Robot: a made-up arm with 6 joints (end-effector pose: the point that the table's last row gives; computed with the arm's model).
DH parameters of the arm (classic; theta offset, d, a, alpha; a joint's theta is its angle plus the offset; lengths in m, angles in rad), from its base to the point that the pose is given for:
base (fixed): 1.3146 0 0.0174 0
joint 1: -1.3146 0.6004 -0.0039 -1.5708
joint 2: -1.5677 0 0.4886 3.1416
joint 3: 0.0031 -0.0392 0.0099 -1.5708
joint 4: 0 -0.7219 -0.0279 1.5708
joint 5: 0 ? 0.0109 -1.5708
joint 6: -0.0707 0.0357 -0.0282 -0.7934
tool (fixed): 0.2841 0.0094 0 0
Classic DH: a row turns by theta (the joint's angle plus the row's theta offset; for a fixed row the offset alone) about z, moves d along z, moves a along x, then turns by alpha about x.
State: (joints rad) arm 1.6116 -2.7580 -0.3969 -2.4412 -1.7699 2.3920
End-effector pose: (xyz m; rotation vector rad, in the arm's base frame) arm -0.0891 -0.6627 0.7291 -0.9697 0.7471 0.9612
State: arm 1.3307 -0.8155 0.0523 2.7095 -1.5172 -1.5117
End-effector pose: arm -0.0696 0.1397 1.5131 -0.4312 -1.8131 -1.9243
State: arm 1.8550 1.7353 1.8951 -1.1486 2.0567 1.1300
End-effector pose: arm -0.3900 1.1894 0.5236 -0.1540 -1.3261 -1.1746
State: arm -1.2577 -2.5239 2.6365 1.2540 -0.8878 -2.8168
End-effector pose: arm 0.0795 -0.0847 -0.4067 -1.0110 0.8446 -2.8424
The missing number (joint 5, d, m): 0.0892
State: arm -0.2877 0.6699 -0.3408 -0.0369 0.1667 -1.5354
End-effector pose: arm 0.6243 -0.1889 0.4041 0.0086 0.0895 -1.6297
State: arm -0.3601 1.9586 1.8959 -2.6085 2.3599 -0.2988
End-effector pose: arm 1.1798 -0.2906 0.3812 0.5027 -0.2644 2.2443
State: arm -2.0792 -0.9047 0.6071 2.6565 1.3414 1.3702
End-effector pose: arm 0.3275 0.3746 1.6249 0.2104 -1.4184 -2.6413
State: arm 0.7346 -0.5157 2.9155 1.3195 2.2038 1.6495
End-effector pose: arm -0.6469 -0.6424 0.7108 0.2925 -1.9311 1.0054
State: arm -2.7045 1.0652 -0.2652 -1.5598 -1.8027 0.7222
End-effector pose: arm -0.4456 -0.2169 0.1182 1.0022 -1.1390 -2.1948
